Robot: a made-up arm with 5 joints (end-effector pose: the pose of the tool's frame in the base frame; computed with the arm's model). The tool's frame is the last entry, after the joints.
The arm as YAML. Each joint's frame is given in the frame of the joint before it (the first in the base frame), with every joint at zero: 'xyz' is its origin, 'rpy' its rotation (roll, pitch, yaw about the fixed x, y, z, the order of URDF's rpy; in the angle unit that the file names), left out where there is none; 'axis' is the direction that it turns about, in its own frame. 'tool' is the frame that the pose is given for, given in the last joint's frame.
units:
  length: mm
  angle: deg
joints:
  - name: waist
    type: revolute
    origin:
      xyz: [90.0, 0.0, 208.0]
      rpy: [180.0, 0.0, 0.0]
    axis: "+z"
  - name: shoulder
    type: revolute
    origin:
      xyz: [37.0, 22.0, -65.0]
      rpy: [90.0, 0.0, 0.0]
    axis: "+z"
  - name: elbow
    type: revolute
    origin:
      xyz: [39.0, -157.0, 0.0]
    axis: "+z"
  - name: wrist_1
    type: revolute
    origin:
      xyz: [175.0, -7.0, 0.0]
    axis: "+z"
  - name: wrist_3
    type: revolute
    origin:
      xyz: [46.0, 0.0, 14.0]
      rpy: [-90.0, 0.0, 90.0]
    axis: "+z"
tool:
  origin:
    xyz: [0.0, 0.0, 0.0]
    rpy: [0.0, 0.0, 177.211]
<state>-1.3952 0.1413 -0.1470 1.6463 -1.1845</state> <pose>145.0 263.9 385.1 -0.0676 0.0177 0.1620</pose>
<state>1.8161 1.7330 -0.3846 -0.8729 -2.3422</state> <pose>16.2 -261.9 19.0 -0.3676 1.2438 1.8320</pose>
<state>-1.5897 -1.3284 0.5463 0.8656 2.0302</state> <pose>96.9 59.1 473.0 0.3772 1.9004 -2.0580</pose>
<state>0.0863 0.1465 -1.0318 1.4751 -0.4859</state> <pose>330.5 -28.8 536.9 0.2213 -0.9709 -0.5697</pose>
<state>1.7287 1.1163 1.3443 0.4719 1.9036</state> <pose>79.2 -17.1 181.7 1.3293 -0.2987 0.1061</pose>
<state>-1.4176 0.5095 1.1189 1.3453 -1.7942</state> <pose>113.0 96.8 208.2 -1.4095 -0.0839 -0.3527</pose>
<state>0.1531 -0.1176 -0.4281 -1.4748 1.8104</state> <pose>269.9 -35.9 571.7 2.2842 1.6080 0.4602</pose>
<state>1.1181 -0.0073 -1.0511 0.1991 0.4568</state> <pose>163.5 -169.5 621.1 -1.6974 -1.7748 -0.3172</pose>
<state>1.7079 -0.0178 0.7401 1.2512 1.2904</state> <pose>56.0 -188.2 277.9 0.4045 0.0389 -0.4598</pose>
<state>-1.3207 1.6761 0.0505 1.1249 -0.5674</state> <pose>128.6 118.9 30.6 -1.0748 0.7391 0.6041</pose>
